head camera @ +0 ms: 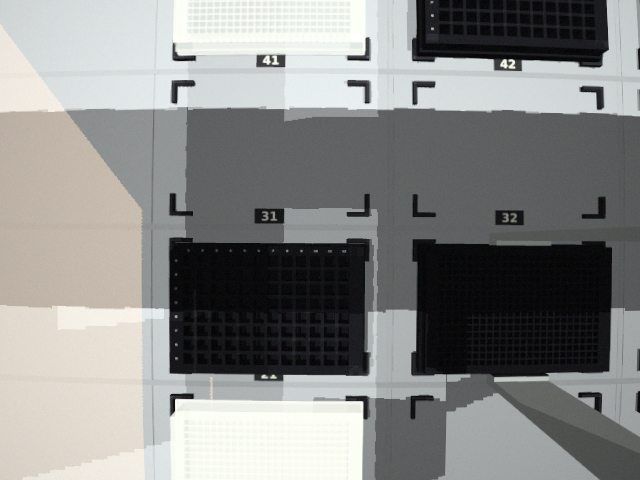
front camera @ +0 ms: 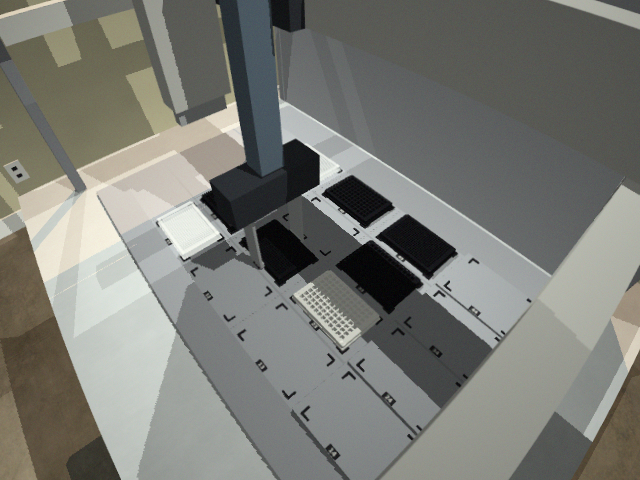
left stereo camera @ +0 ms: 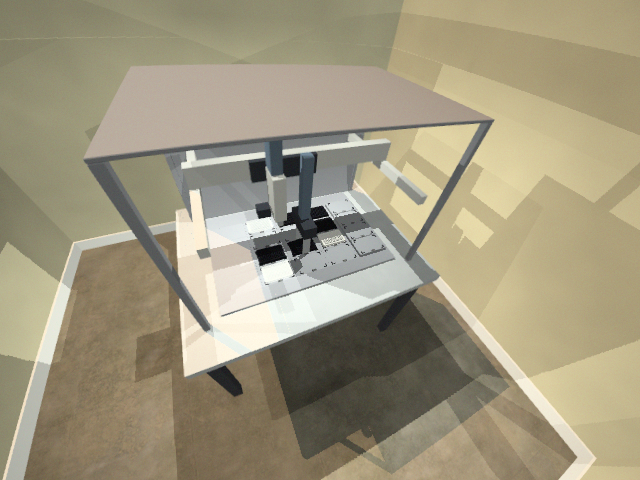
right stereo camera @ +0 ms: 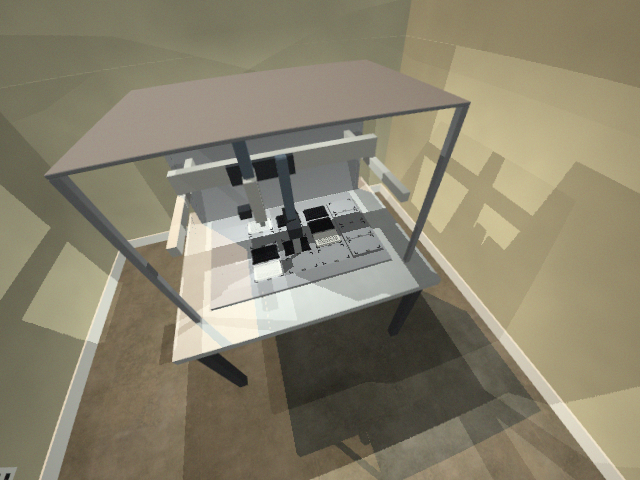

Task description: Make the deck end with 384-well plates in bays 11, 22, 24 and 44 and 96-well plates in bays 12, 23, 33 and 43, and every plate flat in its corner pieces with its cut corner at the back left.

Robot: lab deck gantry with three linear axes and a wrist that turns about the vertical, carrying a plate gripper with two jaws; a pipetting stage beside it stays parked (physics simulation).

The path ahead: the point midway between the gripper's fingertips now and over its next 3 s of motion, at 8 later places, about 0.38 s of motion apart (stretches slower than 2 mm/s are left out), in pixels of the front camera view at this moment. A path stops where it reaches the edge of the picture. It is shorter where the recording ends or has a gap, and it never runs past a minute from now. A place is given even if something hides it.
My gripper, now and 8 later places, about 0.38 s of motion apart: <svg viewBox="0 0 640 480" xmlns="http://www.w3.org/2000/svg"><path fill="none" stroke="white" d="M277 249L277 245L276 239L275 233L273 226L273 219L272 211L270 203L270 195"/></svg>
